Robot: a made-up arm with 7 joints. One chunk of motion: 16 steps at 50 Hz.
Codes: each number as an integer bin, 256 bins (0 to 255) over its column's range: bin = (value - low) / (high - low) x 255, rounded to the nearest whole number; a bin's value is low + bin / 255 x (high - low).
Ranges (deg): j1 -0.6..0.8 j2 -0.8..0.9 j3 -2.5..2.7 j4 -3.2..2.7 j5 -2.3..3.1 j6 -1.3..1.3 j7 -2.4..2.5
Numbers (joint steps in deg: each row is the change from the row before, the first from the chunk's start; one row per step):
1: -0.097 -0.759 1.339 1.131 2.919 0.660 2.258
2: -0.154 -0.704 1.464 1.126 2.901 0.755 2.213
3: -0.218 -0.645 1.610 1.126 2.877 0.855 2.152
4: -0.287 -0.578 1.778 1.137 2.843 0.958 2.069
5: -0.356 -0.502 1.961 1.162 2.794 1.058 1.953
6: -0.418 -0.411 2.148 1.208 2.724 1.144 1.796
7: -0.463 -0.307 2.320 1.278 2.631 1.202 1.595
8: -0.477 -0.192 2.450 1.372 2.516 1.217 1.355
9: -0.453 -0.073 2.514 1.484 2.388 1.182 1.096
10: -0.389 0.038 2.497 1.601 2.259 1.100 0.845
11: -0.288 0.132 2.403 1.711 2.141 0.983 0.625
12: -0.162 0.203 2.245 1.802 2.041 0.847 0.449
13: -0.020 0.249 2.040 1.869 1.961 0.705 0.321
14: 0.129 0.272 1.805 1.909 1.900 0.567 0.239
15: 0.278 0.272 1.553 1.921 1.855 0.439 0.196
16: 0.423 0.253 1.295 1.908 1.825 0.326 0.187
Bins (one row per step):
1: 92 6 188 187 246 192 242
2: 81 14 194 187 246 202 240
3: 70 23 202 187 244 211 237
4: 57 33 210 187 243 221 233
5: 44 45 219 189 241 231 227
6: 33 58 228 191 237 240 218
7: 25 74 236 194 233 245 208
8: 22 91 243 198 227 247 195
9: 27 109 246 202 221 243 182
10: 38 126 245 208 215 235 169
11: 57 140 240 212 210 224 157
12: 80 150 233 216 205 211 148
13: 106 157 223 219 201 197 142
14: 133 161 211 221 198 183 137
15: 160 161 199 221 196 171 135
16: 186 158 186 221 195 159 135

